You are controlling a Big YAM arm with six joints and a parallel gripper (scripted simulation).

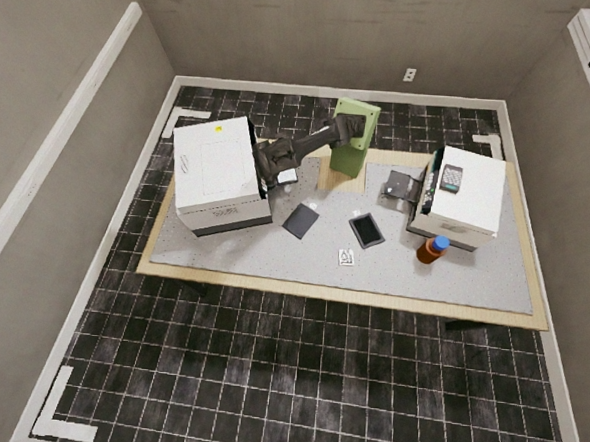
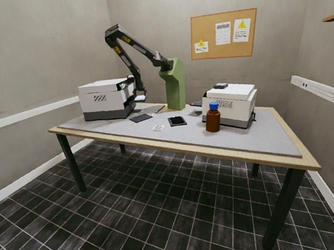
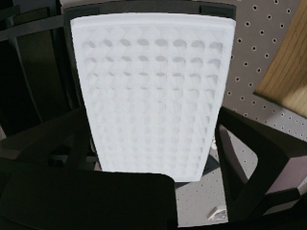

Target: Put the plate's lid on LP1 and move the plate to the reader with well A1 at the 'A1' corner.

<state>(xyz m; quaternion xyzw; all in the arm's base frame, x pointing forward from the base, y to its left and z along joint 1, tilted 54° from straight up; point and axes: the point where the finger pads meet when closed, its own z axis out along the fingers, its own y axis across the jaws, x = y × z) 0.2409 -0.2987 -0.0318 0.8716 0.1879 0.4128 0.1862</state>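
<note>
The white well plate is right at my hand. Round my hand: brown capped bottle (330 mm ahead, 690 mm to the left, 20 mm below); then dark flat lid (230 mm ahead, 420 mm to the left, 120 mm below).
</note>
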